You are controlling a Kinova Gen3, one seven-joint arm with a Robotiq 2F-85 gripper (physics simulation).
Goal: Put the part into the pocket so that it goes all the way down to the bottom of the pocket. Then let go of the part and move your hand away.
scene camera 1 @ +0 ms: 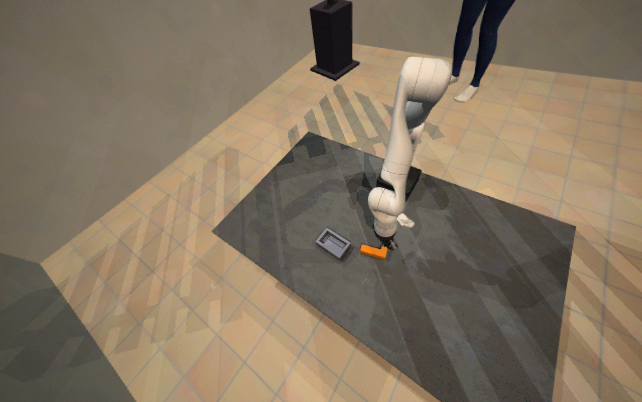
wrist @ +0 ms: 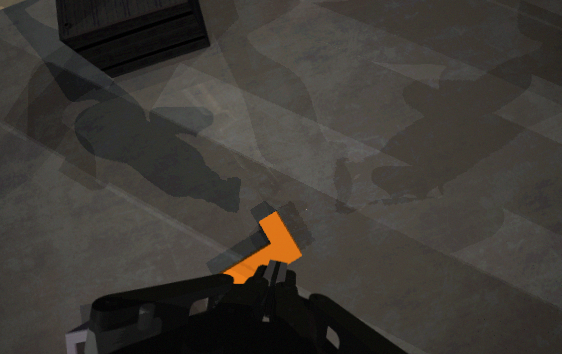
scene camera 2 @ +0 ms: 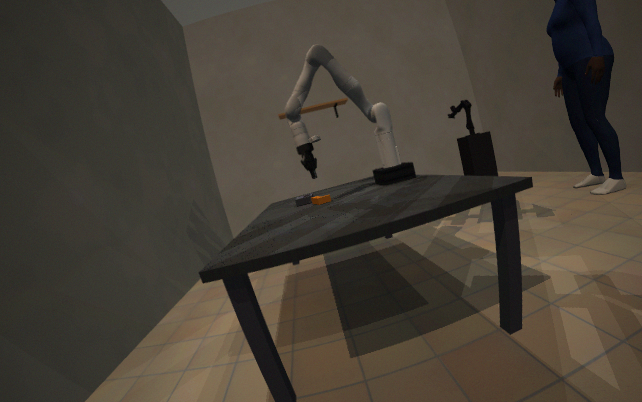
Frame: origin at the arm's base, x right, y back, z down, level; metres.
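Where they show: gripper, between the fingertips: (scene camera 1: 384, 244) (wrist: 277, 273) (scene camera 2: 315, 178); arm's base, origin of its link: (scene camera 2: 392, 166).
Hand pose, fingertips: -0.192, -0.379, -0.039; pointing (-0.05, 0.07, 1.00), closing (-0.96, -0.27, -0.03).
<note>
Each offset is from my fingertips to the top centre of the thing, as dx, dy, dz.
The orange L-shaped part {+0.040, -0.005, +0.088} (scene camera 1: 372, 251) (scene camera 2: 321, 199) (wrist: 282, 240) lies flat on the table, to the right of the grey pocket block in scene camera 1. The grey block {+0.193, -0.111, +0.082} (scene camera 1: 341, 252) (scene camera 2: 302, 201) with its recessed pocket sits on the table; a pale corner of it (wrist: 69, 340) shows at the lower left of the wrist view. My gripper (scene camera 1: 392, 245) (scene camera 2: 314, 176) (wrist: 277, 273) is shut and empty, its fingertips together. It hangs above the part with a clear gap in scene camera 2. In the wrist view the fingers hide some of the part's long arm.
The arm's black base (scene camera 1: 412, 183) (scene camera 2: 394, 173) (wrist: 135, 47) stands on the dark table (scene camera 1: 480, 250) (scene camera 2: 360, 234). Beyond the table are a black pedestal (scene camera 1: 331, 40) (scene camera 2: 477, 154) and a standing person (scene camera 1: 482, 45) (scene camera 2: 582, 85). A wooden shelf (scene camera 2: 322, 106) is on the back wall.
</note>
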